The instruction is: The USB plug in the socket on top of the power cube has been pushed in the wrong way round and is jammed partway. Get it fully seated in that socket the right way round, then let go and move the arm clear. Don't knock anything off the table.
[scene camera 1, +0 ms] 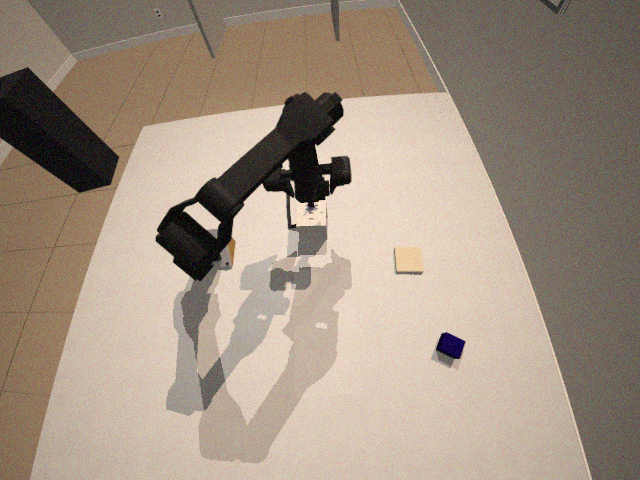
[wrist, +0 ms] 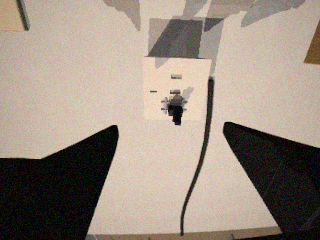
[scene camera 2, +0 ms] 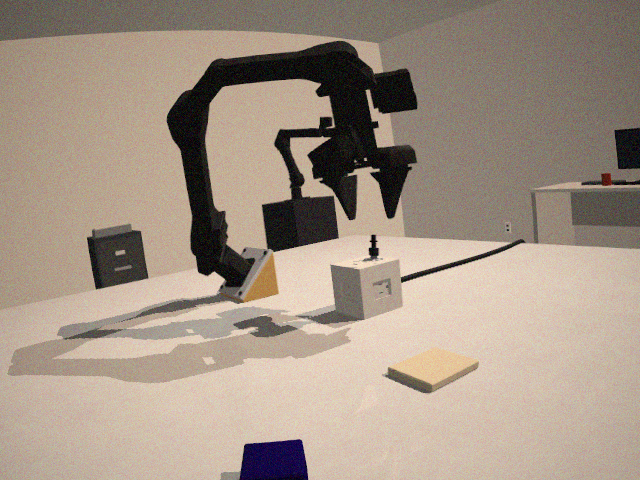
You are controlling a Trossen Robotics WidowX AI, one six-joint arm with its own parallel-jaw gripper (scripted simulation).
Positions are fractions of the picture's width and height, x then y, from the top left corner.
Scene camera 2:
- my gripper: 0.58,0.46
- flat tan pad: 0.68,0.77
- white power cube: 0.57,0.60
